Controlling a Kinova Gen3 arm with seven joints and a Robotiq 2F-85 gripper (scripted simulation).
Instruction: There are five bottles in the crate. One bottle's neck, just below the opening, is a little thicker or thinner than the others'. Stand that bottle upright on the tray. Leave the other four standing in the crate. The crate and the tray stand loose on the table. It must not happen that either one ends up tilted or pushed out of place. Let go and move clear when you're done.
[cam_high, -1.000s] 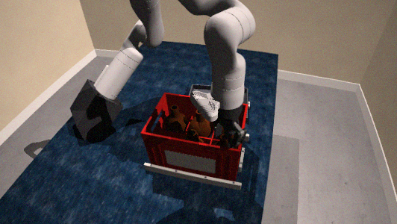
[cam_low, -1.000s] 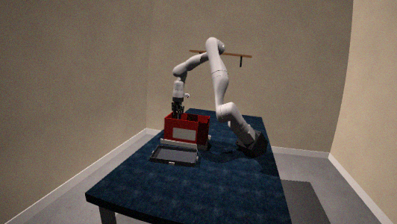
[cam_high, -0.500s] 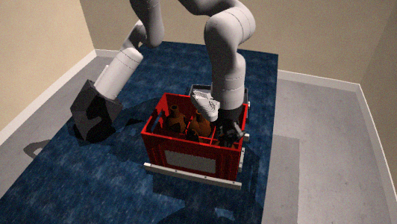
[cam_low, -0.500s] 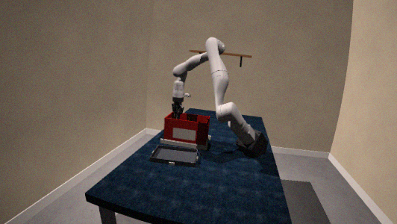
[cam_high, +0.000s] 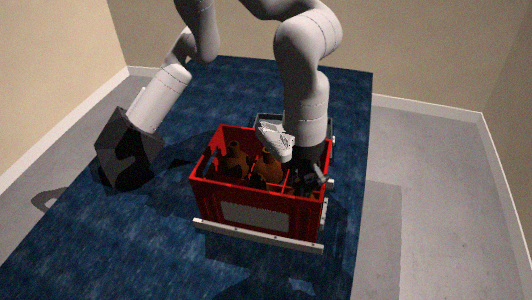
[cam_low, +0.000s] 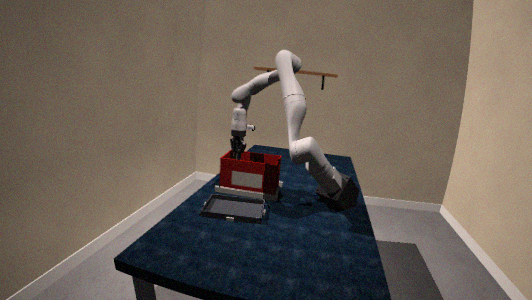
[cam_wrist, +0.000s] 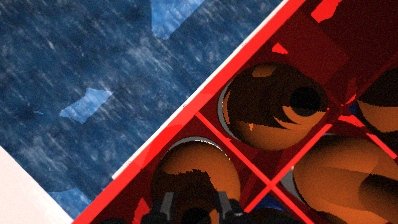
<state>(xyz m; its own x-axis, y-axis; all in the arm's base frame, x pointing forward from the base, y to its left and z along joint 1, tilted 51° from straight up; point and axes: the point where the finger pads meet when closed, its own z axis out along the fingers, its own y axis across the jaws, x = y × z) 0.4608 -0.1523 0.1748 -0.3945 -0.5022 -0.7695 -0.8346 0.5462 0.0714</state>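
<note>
The crate lies 10 cm behind my hand, 1 cm to the left of it and 7 cm below it. The rest, counted from my hand: grey tray (18 cm behind, 27 cm to the left, 14 cm below).
</note>
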